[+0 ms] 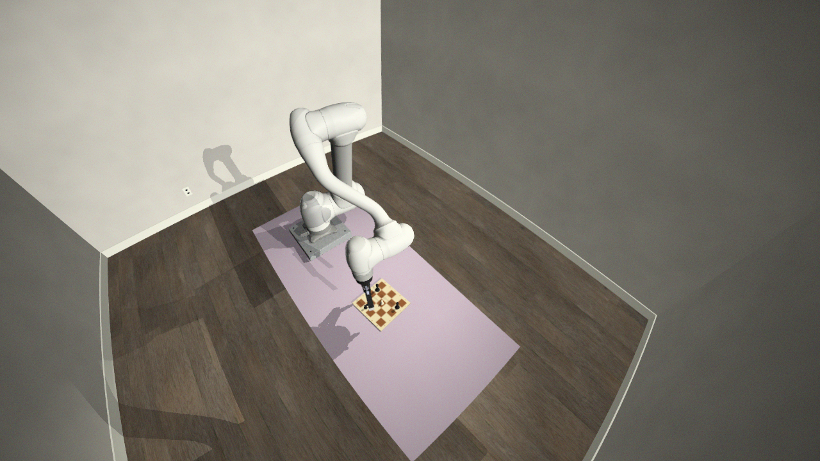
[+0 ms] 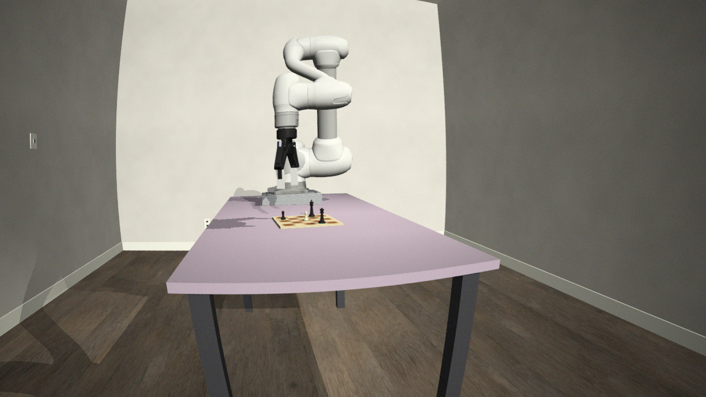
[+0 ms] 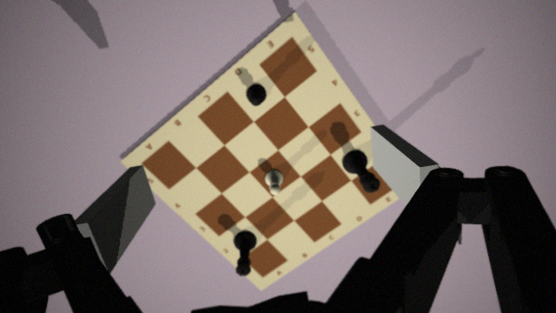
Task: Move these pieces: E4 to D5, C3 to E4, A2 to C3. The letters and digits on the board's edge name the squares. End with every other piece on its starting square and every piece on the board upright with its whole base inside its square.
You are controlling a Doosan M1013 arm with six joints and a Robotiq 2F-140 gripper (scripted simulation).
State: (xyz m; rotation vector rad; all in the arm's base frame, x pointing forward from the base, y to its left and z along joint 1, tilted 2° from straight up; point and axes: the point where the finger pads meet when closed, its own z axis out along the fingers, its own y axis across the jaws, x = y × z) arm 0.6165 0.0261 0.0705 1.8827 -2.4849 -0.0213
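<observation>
The white pawn lies 120 mm below my hand, 60 mm to the left of it and 20 mm ahead of it. From my hand the other things lie so: chessboard 130 mm below, 60 mm to the left, 10 mm ahead; then black pawn 120 mm below, 20 mm to the right, 10 mm behind; then tall black piece 100 mm below, 80 mm to the left, 70 mm behind.
</observation>
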